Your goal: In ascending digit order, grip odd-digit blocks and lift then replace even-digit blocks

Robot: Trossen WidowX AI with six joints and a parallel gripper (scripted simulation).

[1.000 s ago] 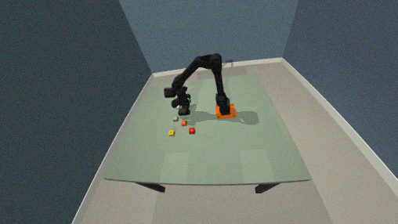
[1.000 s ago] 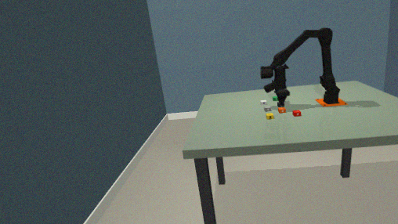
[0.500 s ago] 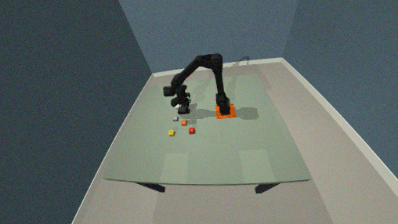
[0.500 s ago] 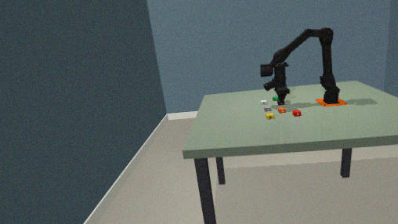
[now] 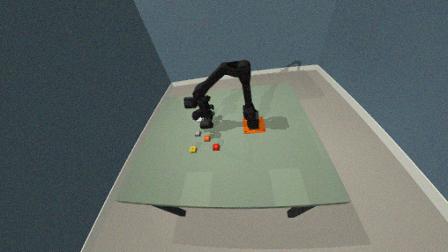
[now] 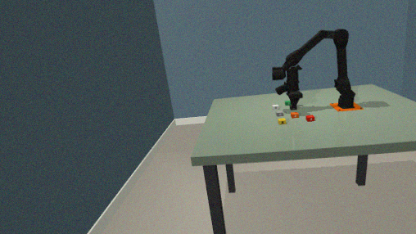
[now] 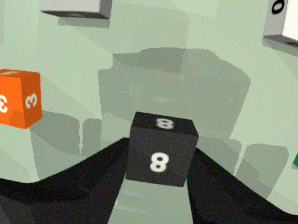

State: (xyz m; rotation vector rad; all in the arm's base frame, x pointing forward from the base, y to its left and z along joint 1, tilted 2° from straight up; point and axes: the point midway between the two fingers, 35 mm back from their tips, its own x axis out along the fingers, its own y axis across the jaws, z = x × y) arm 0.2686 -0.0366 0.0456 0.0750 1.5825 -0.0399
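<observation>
Now: the black block right at my gripper tip. From my gripper tip the other things lie so: white block: 80 mm ahead, 70 mm to the right, 10 mm below; then orange block: 20 mm ahead, 100 mm to the left, 10 mm below; then grey block: 80 mm ahead, 50 mm to the left, 10 mm below.
</observation>
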